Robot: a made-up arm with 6 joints.
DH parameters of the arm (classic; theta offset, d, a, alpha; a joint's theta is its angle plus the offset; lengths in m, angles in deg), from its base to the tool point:
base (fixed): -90 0.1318 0 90
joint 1: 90 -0.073 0.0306 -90
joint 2: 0 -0.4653 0.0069 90
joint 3: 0 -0.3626 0.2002 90
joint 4: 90 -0.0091 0.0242 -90
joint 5: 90 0.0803 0.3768 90
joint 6: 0 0.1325 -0.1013 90
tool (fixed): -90 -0.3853 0 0
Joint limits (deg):
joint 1: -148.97..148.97
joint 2: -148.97..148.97
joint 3: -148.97..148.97
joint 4: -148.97..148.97
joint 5: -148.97..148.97
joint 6: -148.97..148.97
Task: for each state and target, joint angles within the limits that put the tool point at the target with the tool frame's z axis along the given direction. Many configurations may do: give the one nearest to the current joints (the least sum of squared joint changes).
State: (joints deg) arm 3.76 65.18 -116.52 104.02 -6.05 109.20
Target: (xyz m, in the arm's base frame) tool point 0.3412 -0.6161 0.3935 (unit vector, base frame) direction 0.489 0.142 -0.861
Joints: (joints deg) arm 22.47 92.32 -90.53 59.64 -4.10 148.97
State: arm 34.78 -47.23 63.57 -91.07 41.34 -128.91
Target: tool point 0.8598 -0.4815 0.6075 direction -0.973 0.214 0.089
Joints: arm 81.72 -7.53 93.76 -60.52 48.49 -148.57
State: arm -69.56 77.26 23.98 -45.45 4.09 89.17
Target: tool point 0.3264 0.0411 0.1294 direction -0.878 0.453 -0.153
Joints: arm -83.32 54.37 52.92 -3.94 -6.64 132.95
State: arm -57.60 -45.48 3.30 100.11 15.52 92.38
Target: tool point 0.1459 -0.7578 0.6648 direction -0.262 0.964 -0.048
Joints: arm -13.20 -62.94 -35.87 141.38 -0.27 54.80
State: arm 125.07 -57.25 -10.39 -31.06 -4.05 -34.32
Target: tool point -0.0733 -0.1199 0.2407 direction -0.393 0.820 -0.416
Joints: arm 148.97 -93.81 12.60 -63.28 -16.19 -34.99
